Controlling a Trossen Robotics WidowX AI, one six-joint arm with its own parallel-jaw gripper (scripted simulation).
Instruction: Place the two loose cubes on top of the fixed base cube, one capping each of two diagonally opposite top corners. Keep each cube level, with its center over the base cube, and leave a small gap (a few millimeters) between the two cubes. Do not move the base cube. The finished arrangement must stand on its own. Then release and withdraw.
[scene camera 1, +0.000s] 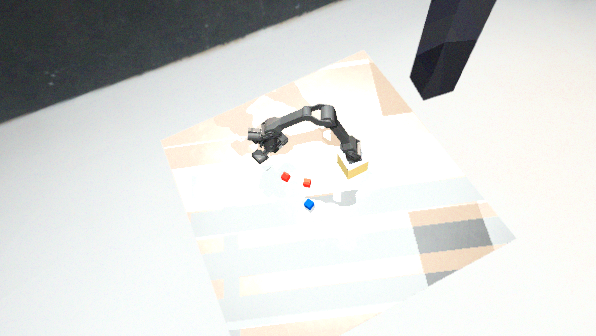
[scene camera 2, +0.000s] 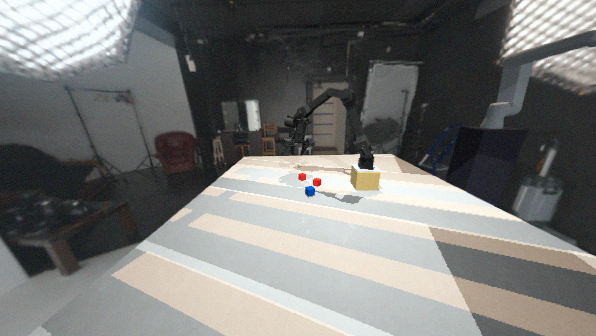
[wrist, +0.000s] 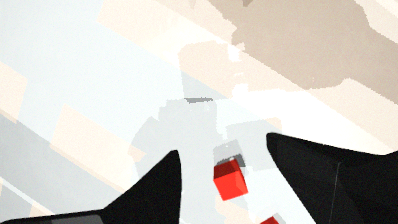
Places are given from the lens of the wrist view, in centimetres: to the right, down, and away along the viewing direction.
gripper (wrist: 223, 148): 2, 2, 11
red cube (wrist: 228, 177): 4, 8, 21
